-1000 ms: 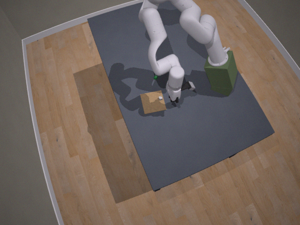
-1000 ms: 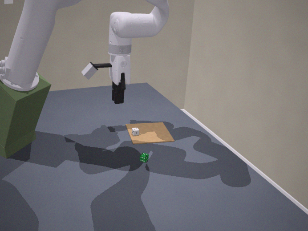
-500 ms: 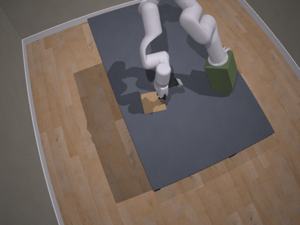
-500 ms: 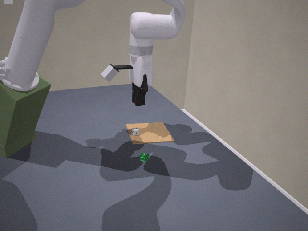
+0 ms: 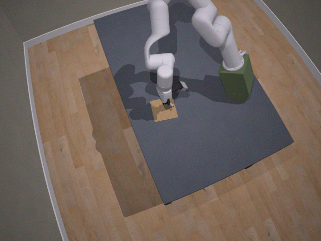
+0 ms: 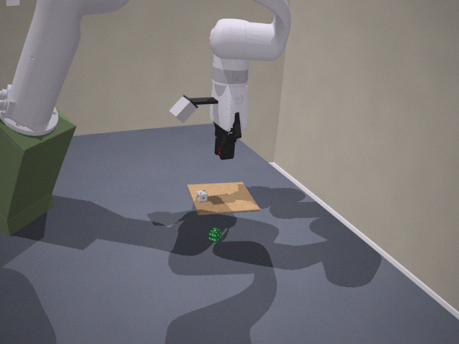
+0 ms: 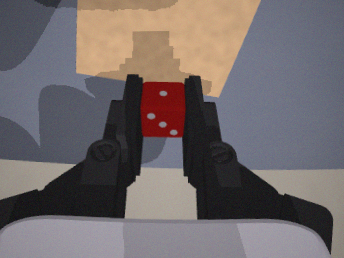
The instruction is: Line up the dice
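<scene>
My hand is 120 mm above the mat. From my hand the other things lie so: red die: 10 mm below; white die: 50 mm behind, 10 mm to the left, 110 mm below; green die: 110 mm behind, 140 mm to the right, 120 mm below.
</scene>
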